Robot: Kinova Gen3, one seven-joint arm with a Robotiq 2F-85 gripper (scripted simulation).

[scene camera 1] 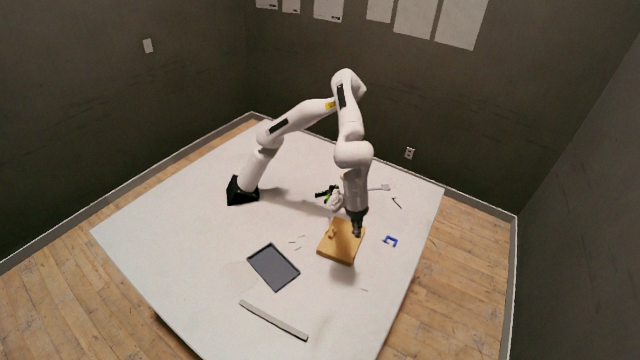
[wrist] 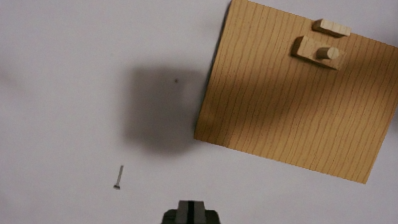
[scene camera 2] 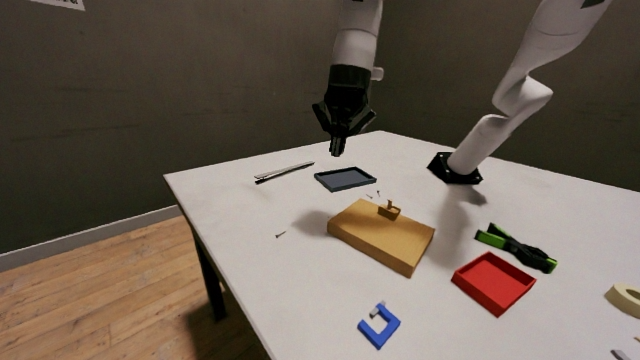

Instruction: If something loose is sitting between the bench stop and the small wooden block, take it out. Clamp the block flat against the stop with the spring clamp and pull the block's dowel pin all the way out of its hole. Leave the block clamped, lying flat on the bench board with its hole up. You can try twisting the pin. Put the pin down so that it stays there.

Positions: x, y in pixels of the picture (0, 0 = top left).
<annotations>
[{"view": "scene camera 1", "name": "grey tray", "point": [276, 268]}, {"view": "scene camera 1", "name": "bench stop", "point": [343, 247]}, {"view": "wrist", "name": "bench stop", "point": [260, 99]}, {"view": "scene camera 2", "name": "my gripper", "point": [335, 156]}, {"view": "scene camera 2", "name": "grey tray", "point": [336, 180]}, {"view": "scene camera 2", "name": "red tray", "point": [488, 279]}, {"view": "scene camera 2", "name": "bench stop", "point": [400, 245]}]
</annotations>
